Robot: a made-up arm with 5 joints.
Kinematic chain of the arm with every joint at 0, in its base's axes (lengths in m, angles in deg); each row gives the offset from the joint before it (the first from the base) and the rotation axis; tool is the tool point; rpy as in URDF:
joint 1: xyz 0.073 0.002 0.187 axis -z
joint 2: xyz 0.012 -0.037 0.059 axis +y
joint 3: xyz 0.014 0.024 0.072 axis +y
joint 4: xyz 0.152 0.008 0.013 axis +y
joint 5: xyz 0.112 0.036 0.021 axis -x
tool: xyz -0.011 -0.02 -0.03 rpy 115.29 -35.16 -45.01
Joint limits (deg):
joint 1: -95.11..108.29
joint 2: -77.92..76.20
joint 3: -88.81..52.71
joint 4: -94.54..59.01
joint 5: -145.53..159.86
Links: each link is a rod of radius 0.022 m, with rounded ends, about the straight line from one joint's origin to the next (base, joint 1, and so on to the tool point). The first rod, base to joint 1, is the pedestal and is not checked.
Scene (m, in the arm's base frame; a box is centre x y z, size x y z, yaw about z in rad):
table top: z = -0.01
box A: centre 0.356 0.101 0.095 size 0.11 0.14 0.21 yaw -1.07
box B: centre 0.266 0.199 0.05 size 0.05 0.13 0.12 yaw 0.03
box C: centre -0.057 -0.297 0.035 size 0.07 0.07 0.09 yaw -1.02
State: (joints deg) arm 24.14 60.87 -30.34 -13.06 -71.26
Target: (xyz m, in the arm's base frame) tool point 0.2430 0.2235 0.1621
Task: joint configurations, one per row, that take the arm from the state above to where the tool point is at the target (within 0.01 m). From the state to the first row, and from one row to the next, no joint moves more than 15 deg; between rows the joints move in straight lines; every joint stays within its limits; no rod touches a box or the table.
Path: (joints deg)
1: 16.31 51.49 -39.88 -12.19 -60.46
2: 8.48 42.11 -49.43 -11.33 -49.67
3: 0.65 32.73 -58.97 -10.46 -38.87
4: -9.93 33.34 -45.91 -4.43 -46.68
5: -20.51 33.95 -32.84 1.61 -54.49
6: -31.09 34.55 -19.77 7.65 -62.30
7: -41.68 35.16 -6.70 13.68 -70.11

